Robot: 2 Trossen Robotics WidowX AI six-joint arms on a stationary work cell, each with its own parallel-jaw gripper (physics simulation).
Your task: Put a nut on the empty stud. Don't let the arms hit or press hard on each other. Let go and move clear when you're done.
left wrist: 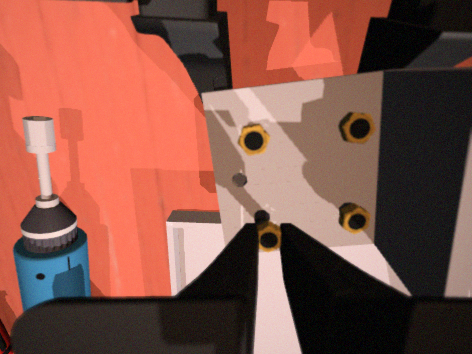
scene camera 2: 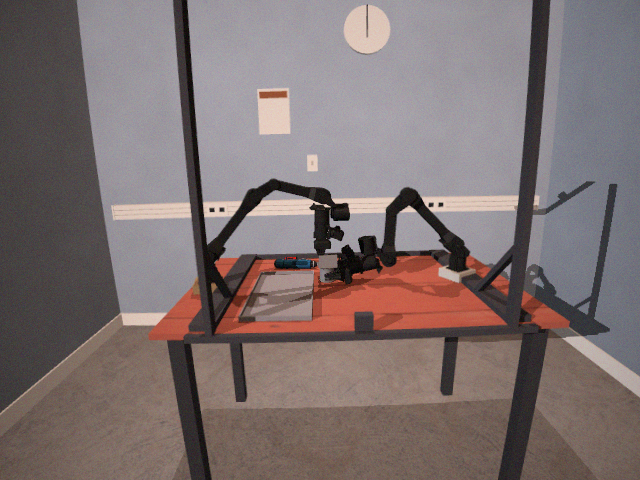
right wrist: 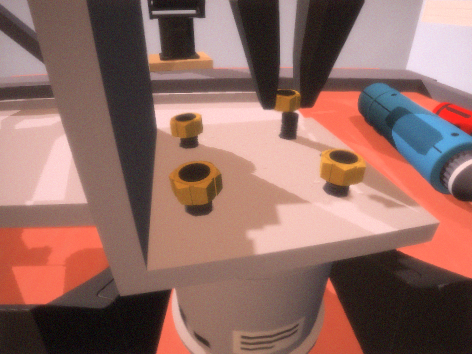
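Where they show: left gripper, between the fingertips: [left wrist: 267, 234] [scene camera 2: 321, 260] [right wrist: 284, 105]; right gripper, between the fingertips: [left wrist: 287, 167] [scene camera 2: 324, 273] [right wrist: 247, 235]; left arm's base, origin of its link: [right wrist: 178, 56]; right arm's base, origin of its link: [scene camera 2: 457, 268].
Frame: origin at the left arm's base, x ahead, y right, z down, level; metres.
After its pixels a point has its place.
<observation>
My left gripper [scene camera 2: 322, 253] @(x 0.435, y -0.002, z -0.044 m) [left wrist: 267, 234] @(x 0.435, y -0.002, z -0.044 m) [right wrist: 284, 105] @(x 0.435, y -0.002, z -0.044 m) is shut on a gold nut [left wrist: 269, 239] @(x 0.436, y -0.002, z -0.049 m) [right wrist: 288, 101] @(x 0.441, y -0.001, z -0.047 m). In the right wrist view the nut is directly above the dark threaded stud [left wrist: 261, 216] @(x 0.440, y -0.003, z -0.038 m) [right wrist: 288, 126] @(x 0.439, y -0.002, z -0.038 m); in the left wrist view the stud shows slightly offset from it. Whether they touch is unclear. The grey bracket plate [scene camera 2: 328, 261] @(x 0.453, y 0.050, z -0.054 m) [left wrist: 300, 200] @(x 0.442, y 0.013, z -0.033 m) [right wrist: 300, 230] @(x 0.484, y 0.014, z -0.033 m) carries three other studs with gold nuts [right wrist: 195, 186] @(x 0.475, y 0.035, z -0.042 m) [right wrist: 186, 126] @(x 0.440, y 0.033, z -0.042 m) [right wrist: 342, 168] @(x 0.476, y 0.001, z -0.042 m). My right gripper [right wrist: 247, 235] @(x 0.444, y 0.013, z 0.005 m) is shut on the grey cylinder [right wrist: 260, 307] @(x 0.482, y 0.021, z -0.005 m) under the plate; its fingertips are partly hidden.
The bracket's upright wall [left wrist: 412, 175] @(x 0.457, y 0.044, z -0.057 m) [right wrist: 117, 130] rises beside the nuts. A blue power tool [scene camera 2: 294, 263] @(x 0.345, y -0.144, z 0.004 m) [left wrist: 52, 272] @(x 0.404, y -0.134, z -0.005 m) [right wrist: 407, 127] @(x 0.367, y -0.138, z 0.002 m) lies nearby. A grey tray [scene camera 2: 276, 318] @(x 0.232, y 0.327, z 0.024 m) [left wrist: 195, 217] @(x 0.413, y -0.048, z 0.024 m) is beside and partly under the bracket. The two grippers are close together.
</observation>
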